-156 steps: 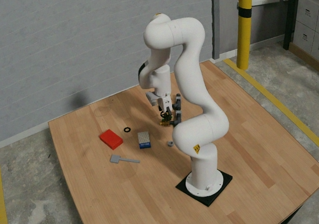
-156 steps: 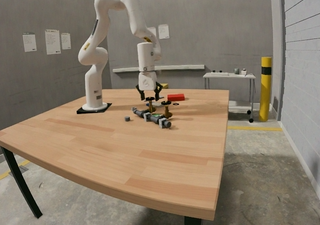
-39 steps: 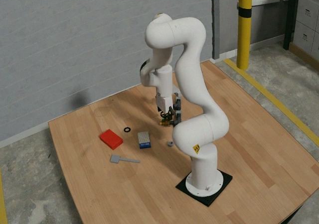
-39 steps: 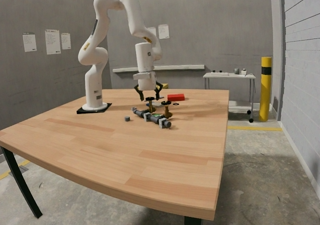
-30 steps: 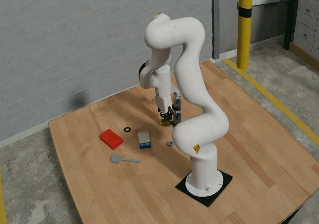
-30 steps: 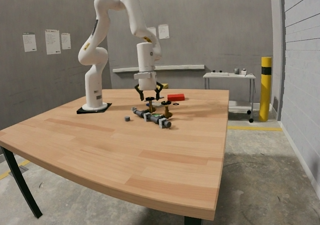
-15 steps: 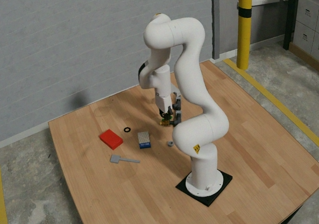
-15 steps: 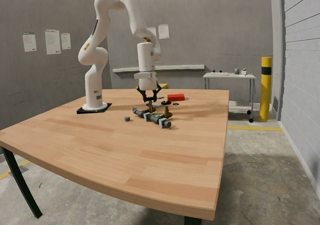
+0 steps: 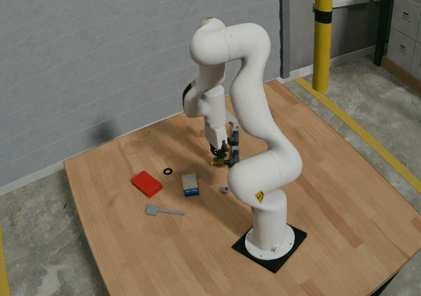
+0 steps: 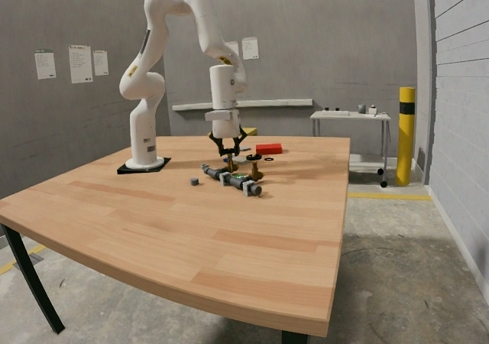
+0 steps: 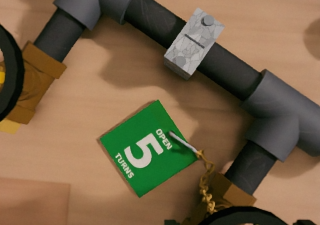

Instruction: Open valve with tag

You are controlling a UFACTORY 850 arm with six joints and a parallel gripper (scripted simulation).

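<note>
My hand is 9 cm above the green tag, 5 cm short of it and 3 cm to the left of it. From my hand the other things lie so: red block: 33 cm to the left, 8 cm below; then grey paddle-shaped tool: 30 cm to the left, 16 cm behind, 9 cm below; then blue-and-grey box: 15 cm to the left, 8 cm below, 7 cm behind.
</note>
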